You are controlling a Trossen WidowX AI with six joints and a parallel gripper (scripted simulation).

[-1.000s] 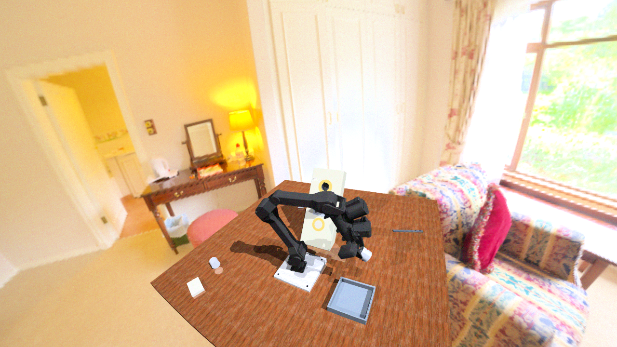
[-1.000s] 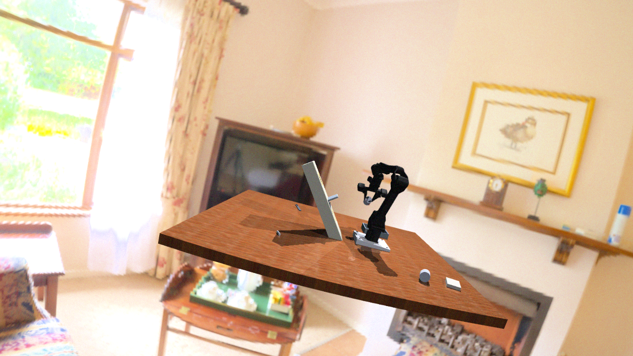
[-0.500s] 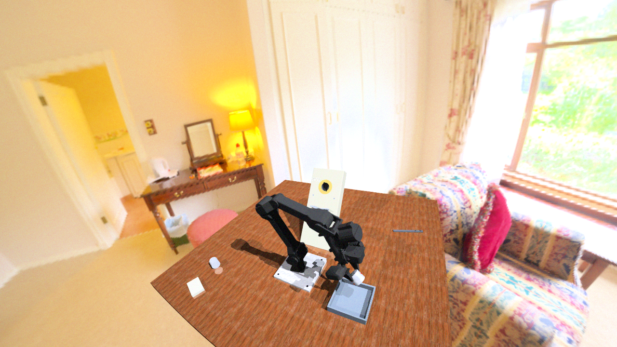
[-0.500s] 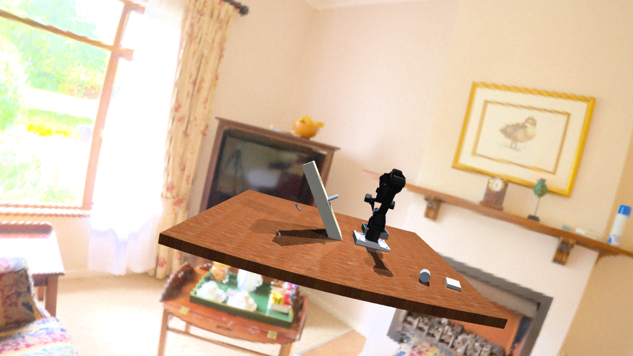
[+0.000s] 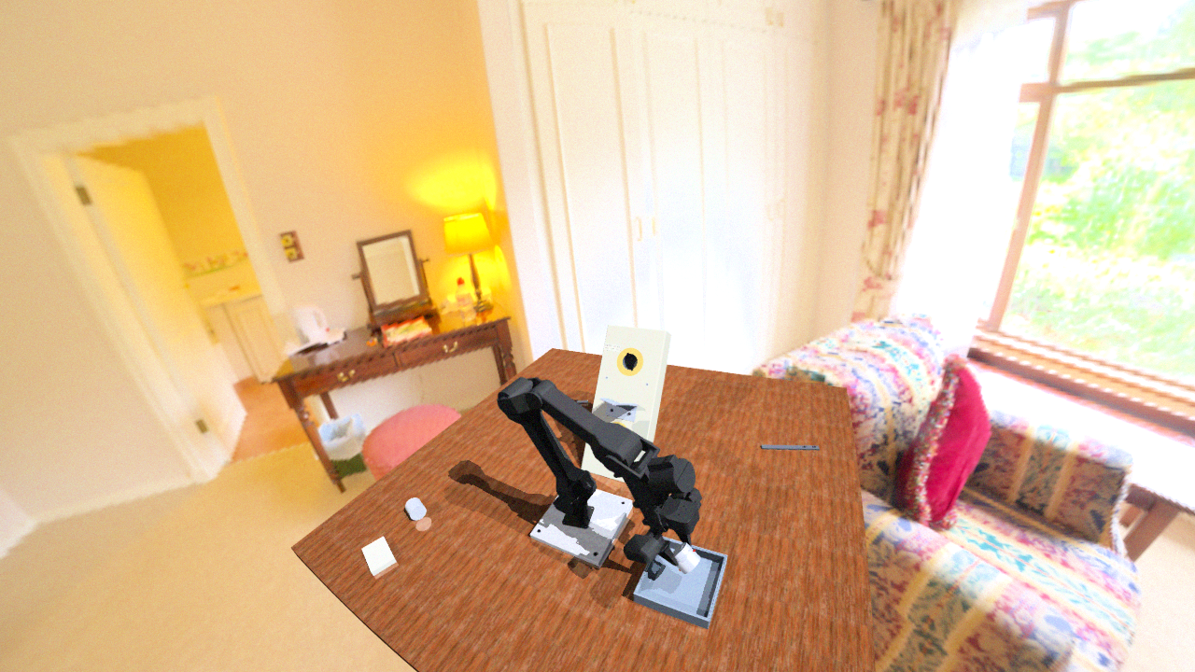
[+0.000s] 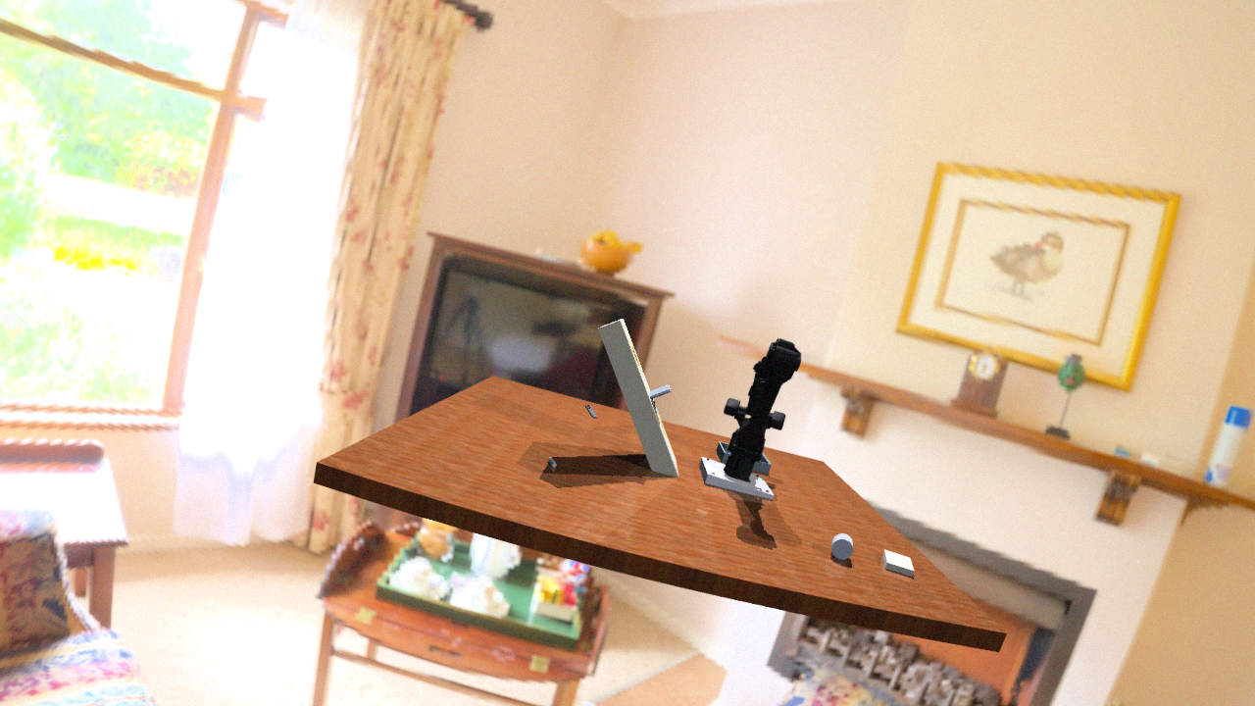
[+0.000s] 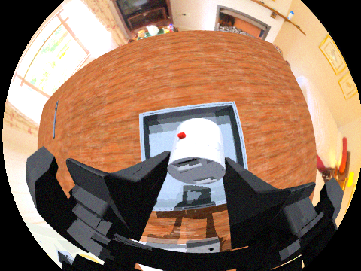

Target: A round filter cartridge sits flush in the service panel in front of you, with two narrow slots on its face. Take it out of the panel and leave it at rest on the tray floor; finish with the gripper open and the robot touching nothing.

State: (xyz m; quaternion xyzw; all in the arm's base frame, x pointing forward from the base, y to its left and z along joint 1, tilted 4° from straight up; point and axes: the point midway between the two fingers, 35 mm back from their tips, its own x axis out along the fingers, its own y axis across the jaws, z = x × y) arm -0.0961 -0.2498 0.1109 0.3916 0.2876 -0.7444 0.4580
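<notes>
My gripper tip is right at the filter cartridge. Round my gripper tip: grey tray 80 mm below; white block 710 mm to the left, 140 mm behind, 90 mm below; cream service panel 430 mm ahead, 210 mm to the left, 90 mm above.
</notes>
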